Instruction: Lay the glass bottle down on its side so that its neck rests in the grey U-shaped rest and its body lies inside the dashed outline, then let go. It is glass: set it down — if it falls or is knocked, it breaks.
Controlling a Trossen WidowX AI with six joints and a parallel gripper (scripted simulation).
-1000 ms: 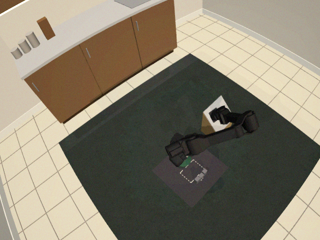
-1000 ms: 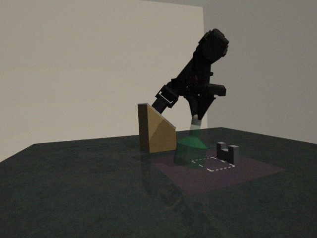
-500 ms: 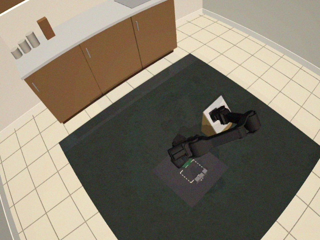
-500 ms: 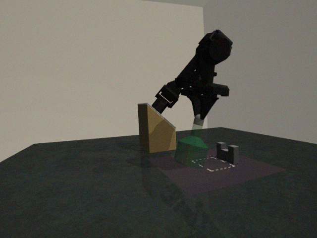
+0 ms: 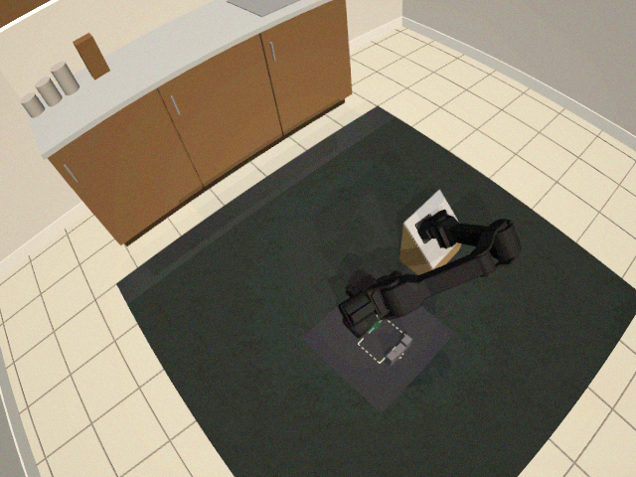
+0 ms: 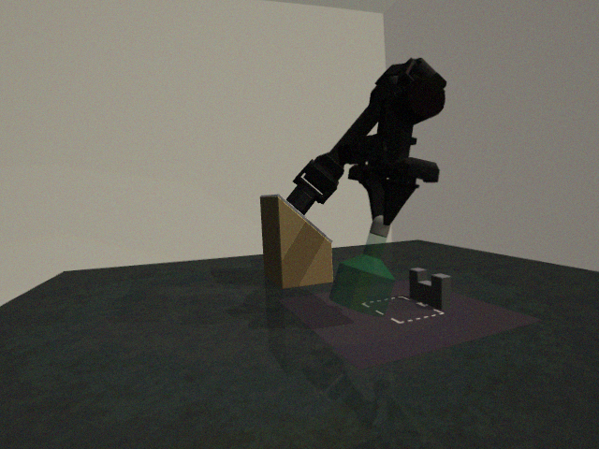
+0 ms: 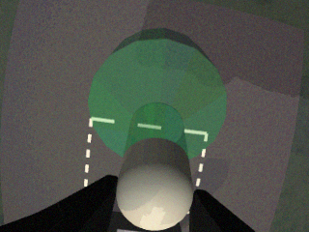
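The green glass bottle lies 50 mm below my gripper tip and 20 mm to the right of it. Also, from my gripper tip: grey mat (150 mm below, 20 mm to the left).
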